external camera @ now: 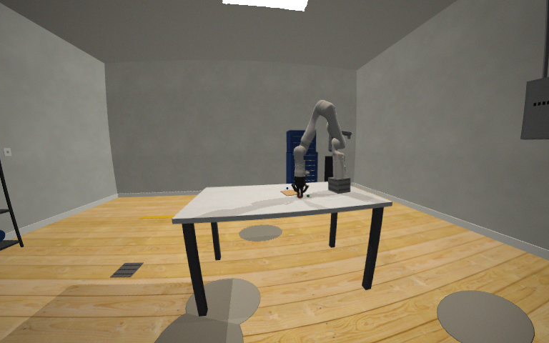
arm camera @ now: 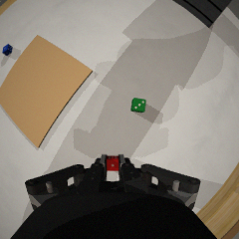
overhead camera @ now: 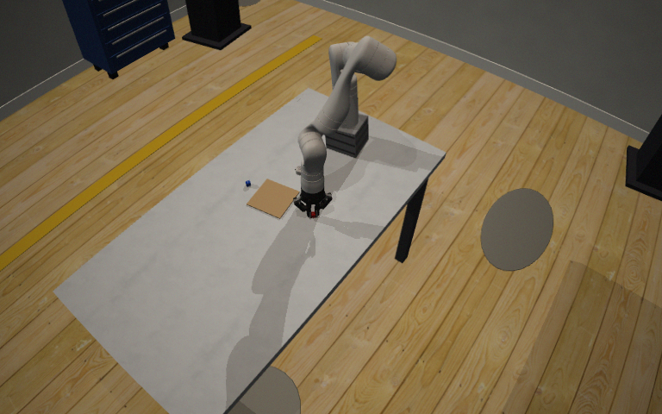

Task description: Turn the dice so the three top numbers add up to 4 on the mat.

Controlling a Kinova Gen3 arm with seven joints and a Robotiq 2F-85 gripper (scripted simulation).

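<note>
My gripper is now 1 cm past the tan mat, 17 cm to the left of it and 2 cm above it. From my hand the other things lie so: blue die (2 cm behind, 29 cm to the right, 2 cm below); then green die (8 cm behind, 2 cm to the right, 2 cm below); then red die (1 cm below).
</note>
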